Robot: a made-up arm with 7 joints.
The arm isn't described. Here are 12 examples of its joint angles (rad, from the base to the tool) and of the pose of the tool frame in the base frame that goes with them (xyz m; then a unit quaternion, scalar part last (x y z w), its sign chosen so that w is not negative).
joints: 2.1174 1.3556 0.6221 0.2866 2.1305 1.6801 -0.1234
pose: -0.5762 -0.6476 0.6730 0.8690 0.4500 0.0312 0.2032
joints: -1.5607 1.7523 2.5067 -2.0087 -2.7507 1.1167 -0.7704
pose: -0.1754 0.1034 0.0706 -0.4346 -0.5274 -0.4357 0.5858
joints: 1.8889 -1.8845 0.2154 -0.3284 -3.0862 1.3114 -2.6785
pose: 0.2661 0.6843 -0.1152 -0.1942 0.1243 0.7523 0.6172
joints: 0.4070 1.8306 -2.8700 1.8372 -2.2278 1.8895 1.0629
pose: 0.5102 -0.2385 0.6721 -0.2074 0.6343 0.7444 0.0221
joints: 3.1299 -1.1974 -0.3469 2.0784 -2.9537 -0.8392 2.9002
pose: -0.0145 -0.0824 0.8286 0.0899 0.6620 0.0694 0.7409
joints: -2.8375 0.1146 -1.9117 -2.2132 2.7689 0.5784 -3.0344
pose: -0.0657 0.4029 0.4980 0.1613 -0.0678 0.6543 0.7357
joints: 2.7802 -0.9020 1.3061 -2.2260 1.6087 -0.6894 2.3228
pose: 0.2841 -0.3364 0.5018 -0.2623 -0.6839 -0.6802 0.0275
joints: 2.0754 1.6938 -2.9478 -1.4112 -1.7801 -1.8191 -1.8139
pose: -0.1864 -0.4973 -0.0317 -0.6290 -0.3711 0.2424 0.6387
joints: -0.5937 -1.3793 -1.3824 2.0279 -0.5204 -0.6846 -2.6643
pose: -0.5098 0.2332 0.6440 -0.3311 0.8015 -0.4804 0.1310
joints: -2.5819 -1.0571 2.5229 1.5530 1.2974 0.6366 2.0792
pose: 0.6840 -0.1436 0.2181 -0.0733 -0.1671 -0.1386 0.9734
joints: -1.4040 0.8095 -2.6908 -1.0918 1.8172 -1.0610 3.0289
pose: 0.4271 0.6982 0.6989 0.4772 -0.6629 -0.2861 0.5010
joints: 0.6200 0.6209 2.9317 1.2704 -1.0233 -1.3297 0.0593
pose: 0.0725 0.0021 1.2357 0.0618 -0.8910 0.3009 0.3343
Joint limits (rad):
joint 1: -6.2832..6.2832
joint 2: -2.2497..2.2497
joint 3: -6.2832..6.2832
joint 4: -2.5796..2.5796
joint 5: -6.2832..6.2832
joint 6: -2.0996..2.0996
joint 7: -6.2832..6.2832
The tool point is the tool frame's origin. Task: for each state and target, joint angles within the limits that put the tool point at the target. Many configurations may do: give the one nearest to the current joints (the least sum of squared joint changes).
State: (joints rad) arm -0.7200 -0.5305 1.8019 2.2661 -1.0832 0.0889 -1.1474
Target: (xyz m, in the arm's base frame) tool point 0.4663 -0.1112 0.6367
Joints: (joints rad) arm -1.2015 -0.3329 1.3182 2.1138 -1.1056 0.2016 -1.1474
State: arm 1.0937 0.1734 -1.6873 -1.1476 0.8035 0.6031 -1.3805
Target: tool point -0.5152 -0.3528 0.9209
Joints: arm 1.4332 0.3180 -1.6425 -1.5226 0.8381 0.4713 -1.3805
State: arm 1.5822 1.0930 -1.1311 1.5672 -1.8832 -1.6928 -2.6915
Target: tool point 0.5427 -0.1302 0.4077
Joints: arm 0.9455 1.0915 -1.4512 1.7024 -1.9801 -1.5420 -2.6915
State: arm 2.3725 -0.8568 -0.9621 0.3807 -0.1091 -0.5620 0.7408
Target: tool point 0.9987 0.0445 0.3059
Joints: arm 2.8927 -1.7898 -1.2213 0.6106 -0.0153 -0.5791 0.7408
